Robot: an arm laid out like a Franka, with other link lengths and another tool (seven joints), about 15 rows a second.
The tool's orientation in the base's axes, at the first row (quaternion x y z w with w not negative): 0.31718 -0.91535 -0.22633 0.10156
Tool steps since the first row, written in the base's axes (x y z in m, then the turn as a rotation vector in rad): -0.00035 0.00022 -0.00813 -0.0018 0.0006 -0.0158; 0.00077 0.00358 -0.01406 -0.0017 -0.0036 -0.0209; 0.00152 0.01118 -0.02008 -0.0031 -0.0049 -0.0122; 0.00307 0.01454 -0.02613 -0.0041 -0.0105 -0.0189; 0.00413 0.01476 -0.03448 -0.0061 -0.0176 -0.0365; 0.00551 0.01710 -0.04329 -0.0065 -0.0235 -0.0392; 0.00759 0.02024 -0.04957 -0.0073 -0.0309 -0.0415; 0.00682 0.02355 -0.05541 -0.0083 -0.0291 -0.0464; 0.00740 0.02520 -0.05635 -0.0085 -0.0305 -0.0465; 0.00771 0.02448 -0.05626 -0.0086 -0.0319 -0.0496; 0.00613 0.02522 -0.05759 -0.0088 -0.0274 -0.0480; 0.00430 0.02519 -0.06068 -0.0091 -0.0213 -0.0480; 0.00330 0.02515 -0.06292 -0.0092 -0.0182 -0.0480
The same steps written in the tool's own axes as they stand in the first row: -0.00021 -0.00355 0.00732 0.0004 -0.0062 0.0147; -0.00344 -0.00465 0.01333 0.0027 -0.0116 0.0176; -0.00904 -0.00264 0.02102 0.0050 -0.0076 0.0100; -0.01261 -0.00403 0.02699 0.0090 -0.0142 0.0143; -0.01392 -0.00844 0.03404 0.0142 -0.0265 0.0279; -0.01684 -0.01176 0.04213 0.0181 -0.0317 0.0283; -0.02069 -0.01370 0.04805 0.0233 -0.0375 0.0280; -0.02241 -0.01378 0.05458 0.0227 -0.0380 0.0332; -0.02394 -0.01339 0.05579 0.0238 -0.0390 0.0329; -0.02372 -0.01401 0.05536 0.0246 -0.0414 0.0352; -0.02301 -0.01329 0.05731 0.0220 -0.0374 0.0354; -0.02170 -0.01381 0.06061 0.0184 -0.0329 0.0376; -0.02099 -0.01438 0.06289 0.0165 -0.0307 0.0388
